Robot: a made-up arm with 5 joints. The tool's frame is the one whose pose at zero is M. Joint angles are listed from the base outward.
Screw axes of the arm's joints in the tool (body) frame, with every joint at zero. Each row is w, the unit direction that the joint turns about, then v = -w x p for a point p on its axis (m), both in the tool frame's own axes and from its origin. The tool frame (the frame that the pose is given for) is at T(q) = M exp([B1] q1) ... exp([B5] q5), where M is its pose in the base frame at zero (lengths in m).
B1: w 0 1 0 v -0.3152 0 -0.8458
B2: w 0 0 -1 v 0.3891 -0.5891 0
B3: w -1 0 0 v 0 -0.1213 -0.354
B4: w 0 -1 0 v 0.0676 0 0.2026
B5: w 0 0 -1 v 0.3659 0.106 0
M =
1 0 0 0.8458
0 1 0 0.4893
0 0 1 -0.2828
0 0 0 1
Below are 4 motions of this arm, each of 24 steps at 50 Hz.
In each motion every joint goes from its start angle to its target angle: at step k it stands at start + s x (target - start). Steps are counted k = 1, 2, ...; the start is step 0. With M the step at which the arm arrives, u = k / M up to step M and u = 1 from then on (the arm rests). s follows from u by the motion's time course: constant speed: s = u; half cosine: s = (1 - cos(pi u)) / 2; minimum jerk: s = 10 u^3 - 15 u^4 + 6 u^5.
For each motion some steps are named. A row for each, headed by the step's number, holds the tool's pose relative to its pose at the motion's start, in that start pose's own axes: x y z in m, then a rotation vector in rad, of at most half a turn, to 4 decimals.
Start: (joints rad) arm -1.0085 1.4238 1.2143 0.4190 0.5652
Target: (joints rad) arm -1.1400 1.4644 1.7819 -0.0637 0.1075
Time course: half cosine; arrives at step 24
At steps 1, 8, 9, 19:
1: -0.0009 -0.0005 -0.0014 -0.0027 0.0009 0.0026
8: -0.0515 -0.0400 -0.0793 -0.1546 0.0617 0.1457
9: -0.0628 -0.0526 -0.0961 -0.1905 0.0785 0.1781
19: -0.1562 -0.2244 -0.2123 -0.5337 0.2973 0.4586

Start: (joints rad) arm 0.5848 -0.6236 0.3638 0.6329 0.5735
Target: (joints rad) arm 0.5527 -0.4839 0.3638 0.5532 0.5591
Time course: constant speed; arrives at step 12
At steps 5, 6, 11, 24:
5: 0.0340 -0.0334 -0.0349 -0.0571 0.0151 -0.0373
6: 0.0407 -0.0404 -0.0416 -0.0682 0.0183 -0.0450
11: 0.0735 -0.0776 -0.0735 -0.1230 0.0346 -0.0844
24: 0.0799 -0.0854 -0.0795 -0.1337 0.0379 -0.0925

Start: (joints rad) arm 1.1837 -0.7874 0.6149 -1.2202 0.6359
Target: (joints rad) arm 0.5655 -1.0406 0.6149 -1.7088 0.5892
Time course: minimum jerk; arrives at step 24
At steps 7, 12, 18, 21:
7: 0.0231 -0.0550 0.0224 -0.0116 -0.0098 -0.0594
12: 0.0628 -0.1875 0.0638 -0.0331 -0.0188 -0.2060
18: 0.0848 -0.3456 0.0939 -0.0442 -0.0044 -0.3891
21: 0.0862 -0.3808 0.0980 -0.0440 0.0024 -0.4313

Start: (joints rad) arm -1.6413 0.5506 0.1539 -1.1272 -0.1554
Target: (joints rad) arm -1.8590 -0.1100 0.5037 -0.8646 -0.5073
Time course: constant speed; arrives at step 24
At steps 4, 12, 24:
4: -0.0372 0.0282 -0.0081 -0.1256 -0.0734 0.0679
12: -0.1119 0.0695 -0.0296 -0.3892 -0.2207 0.2023
24: -0.2180 0.0956 -0.0671 -0.8194 -0.4341 0.3879

